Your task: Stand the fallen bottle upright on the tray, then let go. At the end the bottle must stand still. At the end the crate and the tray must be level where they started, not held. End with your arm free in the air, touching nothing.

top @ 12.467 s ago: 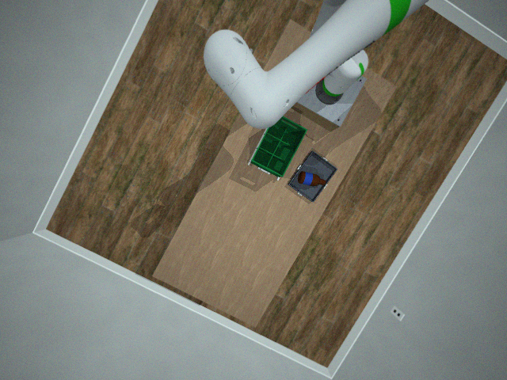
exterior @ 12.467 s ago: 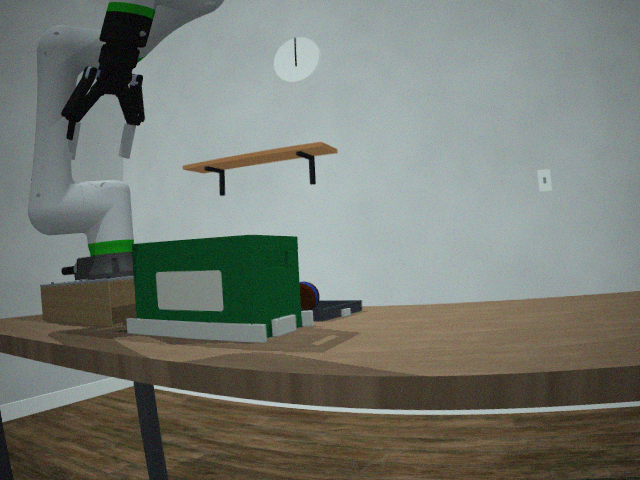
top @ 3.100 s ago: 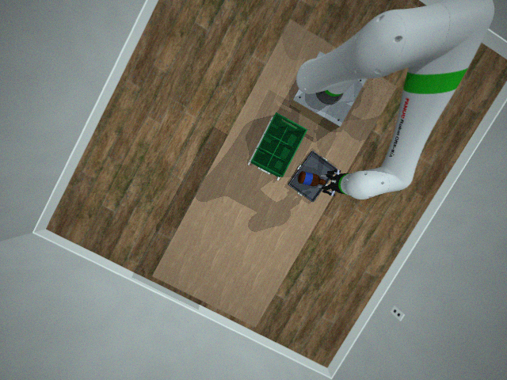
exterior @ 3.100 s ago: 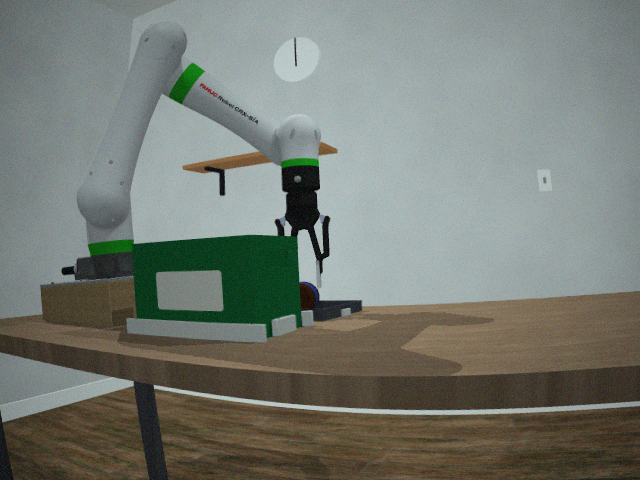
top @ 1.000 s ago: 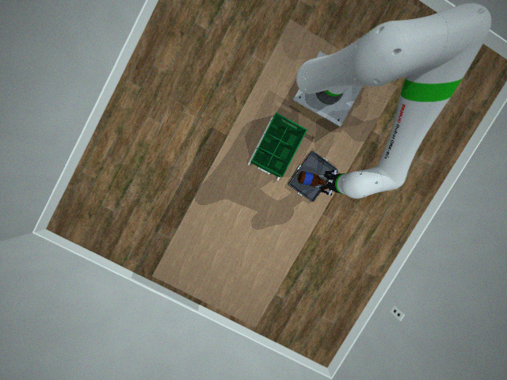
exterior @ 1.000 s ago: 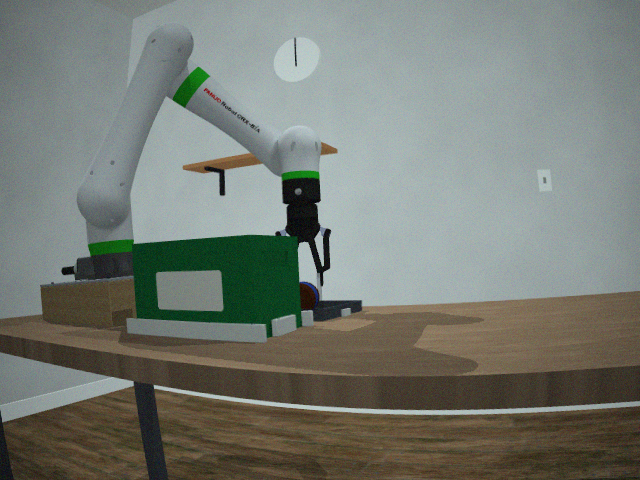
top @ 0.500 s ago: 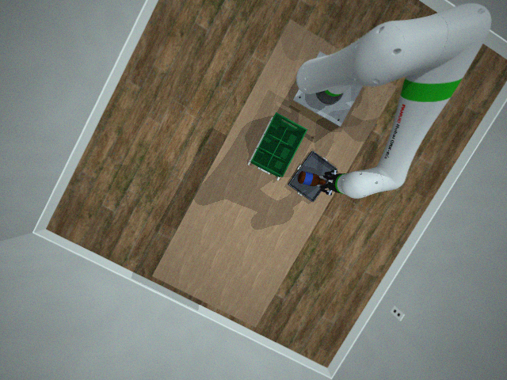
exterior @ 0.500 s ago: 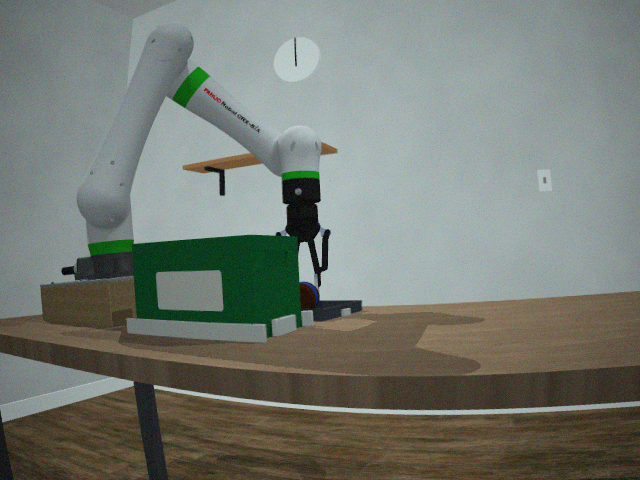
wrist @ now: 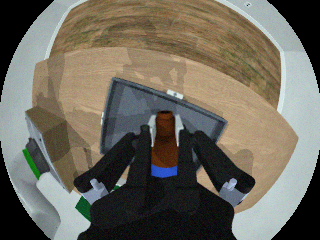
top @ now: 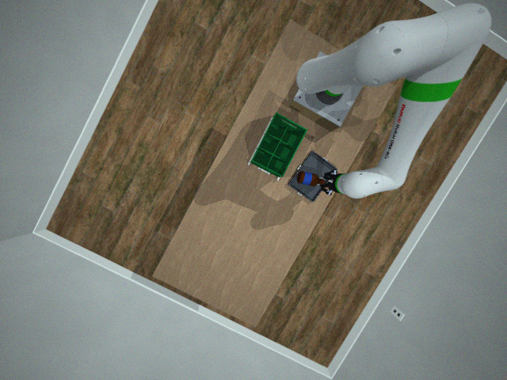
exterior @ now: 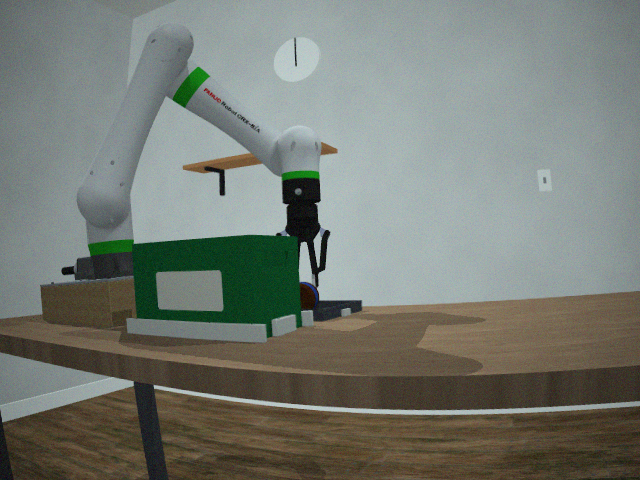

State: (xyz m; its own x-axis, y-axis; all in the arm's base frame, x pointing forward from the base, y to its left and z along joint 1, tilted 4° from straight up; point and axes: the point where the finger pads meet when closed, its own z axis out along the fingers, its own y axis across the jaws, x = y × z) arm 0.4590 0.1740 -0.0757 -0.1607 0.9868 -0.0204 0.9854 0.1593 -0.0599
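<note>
Right now my hand is 50 mm to the left of the bottle, 20 mm above it and 10 mm short of it. The rest, counted from my hand: green crate (320 mm to the right, 80 mm behind, 20 mm above); then tray (50 mm to the right, 50 mm below, 10 mm behind).
</note>
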